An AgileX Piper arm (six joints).
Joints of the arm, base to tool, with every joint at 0 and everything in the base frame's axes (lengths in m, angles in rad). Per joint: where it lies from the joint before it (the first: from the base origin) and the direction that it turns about. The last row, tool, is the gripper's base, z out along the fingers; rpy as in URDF.
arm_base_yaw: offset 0 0 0.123 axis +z
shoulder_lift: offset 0 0 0 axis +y
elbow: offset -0.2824 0 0.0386 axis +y
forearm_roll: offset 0.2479 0 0.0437 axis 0.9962 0 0.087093
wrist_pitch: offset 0 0 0 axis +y
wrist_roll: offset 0.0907 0 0.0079 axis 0.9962 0 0.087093
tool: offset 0 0 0 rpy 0 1.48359 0
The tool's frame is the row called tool.
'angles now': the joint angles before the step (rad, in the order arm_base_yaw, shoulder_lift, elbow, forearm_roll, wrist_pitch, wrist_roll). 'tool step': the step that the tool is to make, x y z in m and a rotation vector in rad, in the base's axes. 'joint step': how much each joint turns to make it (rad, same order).
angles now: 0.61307, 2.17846, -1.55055, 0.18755, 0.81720, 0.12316
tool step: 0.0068, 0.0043, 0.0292, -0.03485, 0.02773, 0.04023
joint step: 0.00001, -0.00009, -0.12918, -0.02967, 0.17458, -0.00004
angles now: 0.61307, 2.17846, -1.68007, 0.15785, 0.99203, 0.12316
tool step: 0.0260, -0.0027, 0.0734, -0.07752, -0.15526, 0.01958
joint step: -0.00898, -0.00211, -0.29050, -0.16956, 0.20730, 0.03094
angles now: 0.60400, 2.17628, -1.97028, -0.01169, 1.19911, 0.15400
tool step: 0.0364, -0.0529, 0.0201, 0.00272, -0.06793, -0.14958
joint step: -0.12959, -0.00312, -0.06802, -0.03927, 0.01220, 0.02387
